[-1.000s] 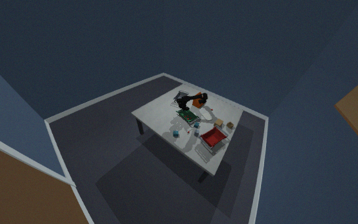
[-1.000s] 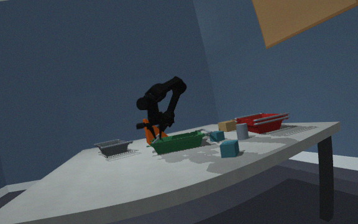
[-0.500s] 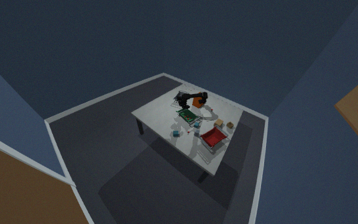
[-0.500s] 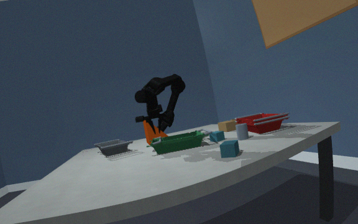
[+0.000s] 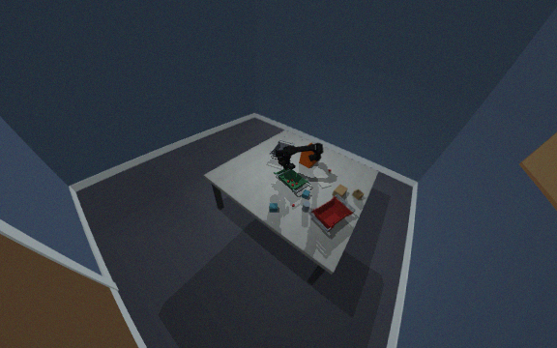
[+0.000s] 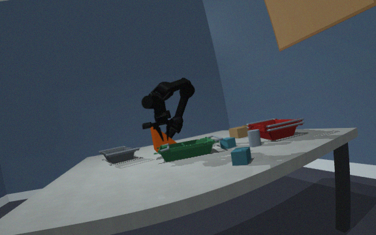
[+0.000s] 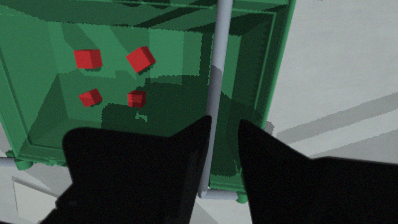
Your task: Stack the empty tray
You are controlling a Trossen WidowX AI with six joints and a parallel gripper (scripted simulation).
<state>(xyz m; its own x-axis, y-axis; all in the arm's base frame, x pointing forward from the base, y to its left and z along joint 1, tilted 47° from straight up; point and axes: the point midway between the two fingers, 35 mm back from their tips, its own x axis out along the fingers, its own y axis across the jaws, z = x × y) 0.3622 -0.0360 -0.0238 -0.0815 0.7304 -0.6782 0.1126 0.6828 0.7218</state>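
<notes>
Now: the grey tray 29 cm to the right of my gripper tip, 27 cm behind it and 4 cm below it. Round my gripper tip: white sheet: 29 cm to the left, 23 cm behind, 9 cm below; brown box: 48 cm to the left, 21 cm behind, 6 cm below; grey cylinder: 38 cm to the left, 15 cm ahead, 5 cm below.
</notes>
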